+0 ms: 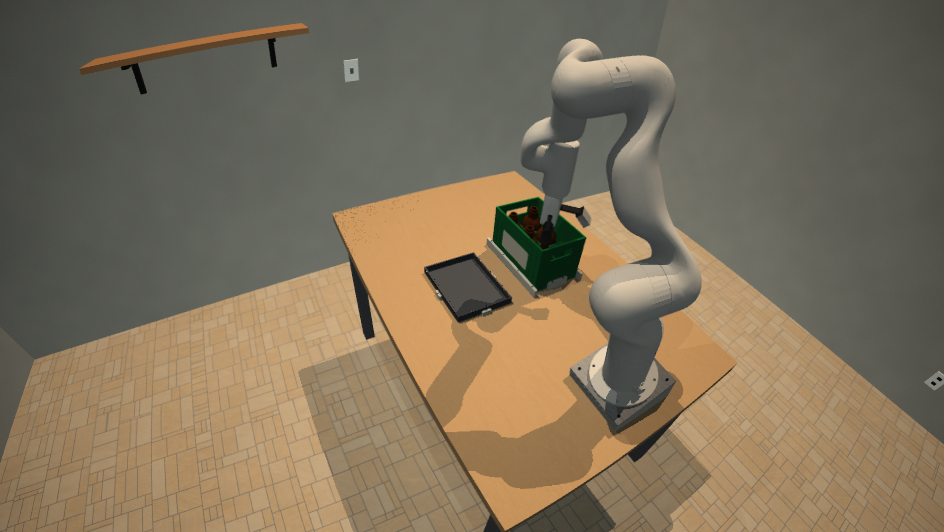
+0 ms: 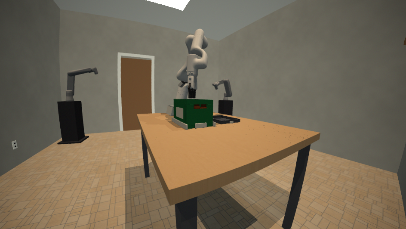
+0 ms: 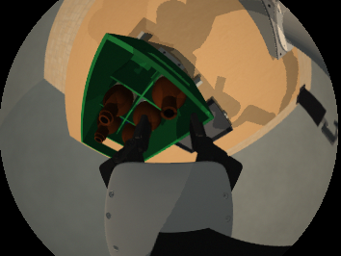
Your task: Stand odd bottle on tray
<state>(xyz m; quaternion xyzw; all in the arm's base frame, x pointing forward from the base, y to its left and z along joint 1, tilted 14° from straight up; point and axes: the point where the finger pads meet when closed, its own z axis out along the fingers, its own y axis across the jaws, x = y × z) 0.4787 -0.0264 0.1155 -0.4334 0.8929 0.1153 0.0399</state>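
My gripper is now 110 mm above the brown bottle. Also, from my hand: black tray (40 mm ahead, 240 mm to the left, 190 mm below); then green crate (90 mm ahead, 30 mm to the right, 120 mm below).
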